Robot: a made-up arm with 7 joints.
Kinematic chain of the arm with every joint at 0, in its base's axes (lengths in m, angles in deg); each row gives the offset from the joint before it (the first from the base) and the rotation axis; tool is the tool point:
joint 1: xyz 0 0 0.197 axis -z
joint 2: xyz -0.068 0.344 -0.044 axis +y
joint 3: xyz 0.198 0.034 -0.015 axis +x
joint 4: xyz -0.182 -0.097 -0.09 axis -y
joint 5: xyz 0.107 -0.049 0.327 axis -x
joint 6: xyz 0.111 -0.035 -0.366 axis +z
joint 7: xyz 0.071 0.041 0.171 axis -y
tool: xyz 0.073 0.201 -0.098
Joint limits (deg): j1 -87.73..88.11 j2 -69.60..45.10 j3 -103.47..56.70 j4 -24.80..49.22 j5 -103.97..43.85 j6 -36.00..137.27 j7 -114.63..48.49
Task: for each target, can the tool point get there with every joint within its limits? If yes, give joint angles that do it. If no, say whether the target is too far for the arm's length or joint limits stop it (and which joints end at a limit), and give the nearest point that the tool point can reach.
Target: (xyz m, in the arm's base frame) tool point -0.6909 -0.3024 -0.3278
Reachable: no: joint limits stop it (at a limit: joint 1, joint 3, joint 4, joint 5) | nearest point -0.6847 -0.2479 -0.2271 | short by 0.115 m
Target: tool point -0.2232 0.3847 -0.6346
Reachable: no: joint limits stop it (at a limit: joint 2, joint 3, joint 4, joint 5, joint 6) | nearest point -0.1999 0.3445 -0.4702 | short by 0.171 m
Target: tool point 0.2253 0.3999 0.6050
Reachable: yes | joints 31.76 16.95 12.38 36.48 -80.23 -3.41 -73.43
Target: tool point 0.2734 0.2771 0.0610
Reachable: yes | joints 44.03 5.60 -56.71 23.45 -0.35 58.42 -3.94
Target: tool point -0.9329 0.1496 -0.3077
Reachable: no: joint limits stop it (at a limit: joint 2, joint 3, joint 5) | nearest point -0.8628 0.1384 -0.2490 | short by 0.092 m
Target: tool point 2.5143 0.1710 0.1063
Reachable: no: too far | nearest point 0.9972 0.1062 0.1238 | short by 1.519 m
